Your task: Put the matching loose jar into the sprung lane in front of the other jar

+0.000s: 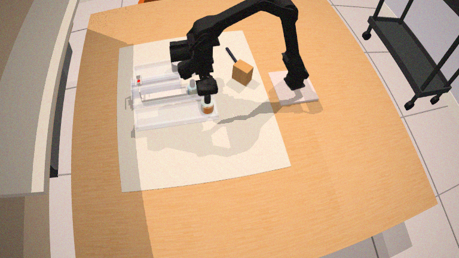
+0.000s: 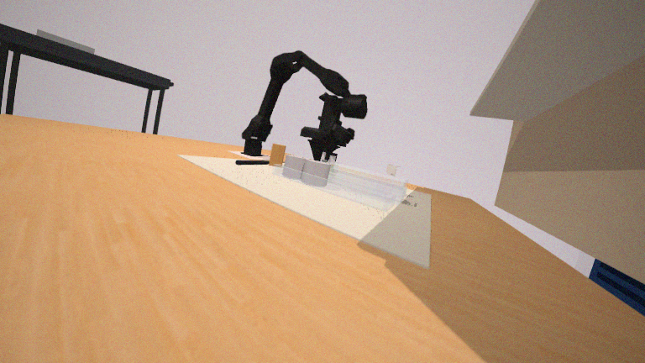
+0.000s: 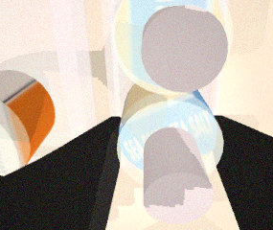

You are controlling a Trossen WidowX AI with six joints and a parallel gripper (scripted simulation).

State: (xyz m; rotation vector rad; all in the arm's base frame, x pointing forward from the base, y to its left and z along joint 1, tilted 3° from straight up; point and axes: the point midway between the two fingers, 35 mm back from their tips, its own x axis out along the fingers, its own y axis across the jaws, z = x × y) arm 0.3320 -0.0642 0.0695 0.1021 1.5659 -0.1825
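Now: gripper tip 150 mm past the cardboard box and 10 mm to the left of it. Also, from my gripper tip: red mark 210 mm ahead, 80 mm to the right, 40 mm above; black stick 160 mm behind, 110 mm to the right, 30 mm below.
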